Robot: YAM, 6 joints.
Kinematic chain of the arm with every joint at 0, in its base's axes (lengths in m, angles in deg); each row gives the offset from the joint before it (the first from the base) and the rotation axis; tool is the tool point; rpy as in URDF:
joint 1: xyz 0 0 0.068 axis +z
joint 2: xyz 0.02 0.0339 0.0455 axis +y
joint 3: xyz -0.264 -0.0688 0 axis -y
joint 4: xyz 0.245 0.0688 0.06 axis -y
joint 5: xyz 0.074 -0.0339 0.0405 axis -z
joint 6: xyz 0.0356 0 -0.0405 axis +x
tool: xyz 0 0 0 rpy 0 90 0
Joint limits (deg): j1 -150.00..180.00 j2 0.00..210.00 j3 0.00..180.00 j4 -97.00..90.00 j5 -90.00..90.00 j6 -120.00..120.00
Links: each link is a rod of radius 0.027 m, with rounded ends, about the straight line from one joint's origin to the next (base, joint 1, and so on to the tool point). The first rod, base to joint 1, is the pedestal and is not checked.
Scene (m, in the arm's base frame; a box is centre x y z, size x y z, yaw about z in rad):
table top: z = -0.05
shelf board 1: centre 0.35 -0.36 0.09 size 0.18 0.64 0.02 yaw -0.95
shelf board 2: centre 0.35 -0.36 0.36 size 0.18 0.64 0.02 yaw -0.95
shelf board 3: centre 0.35 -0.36 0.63 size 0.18 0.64 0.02 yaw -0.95
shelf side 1: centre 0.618 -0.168 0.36 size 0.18 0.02 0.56 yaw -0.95
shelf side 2: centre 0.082 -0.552 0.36 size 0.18 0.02 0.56 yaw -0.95
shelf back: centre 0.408 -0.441 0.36 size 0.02 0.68 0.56 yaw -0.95
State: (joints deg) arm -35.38 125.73 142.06 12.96 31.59 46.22
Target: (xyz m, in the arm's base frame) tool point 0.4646 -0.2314 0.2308
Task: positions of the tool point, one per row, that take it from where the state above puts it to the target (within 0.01 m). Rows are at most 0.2 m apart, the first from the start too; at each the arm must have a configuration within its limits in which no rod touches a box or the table.
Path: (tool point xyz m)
1: 0.3603 -0.2479 0.5193
2: 0.3265 -0.2010 0.5195
3: 0.2848 -0.1573 0.5053
4: 0.3613 -0.1530 0.3706
5: 0.3865 -0.1222 0.2308
6: 0.4317 -0.1740 0.2343
7: 0.4646 -0.2314 0.2308

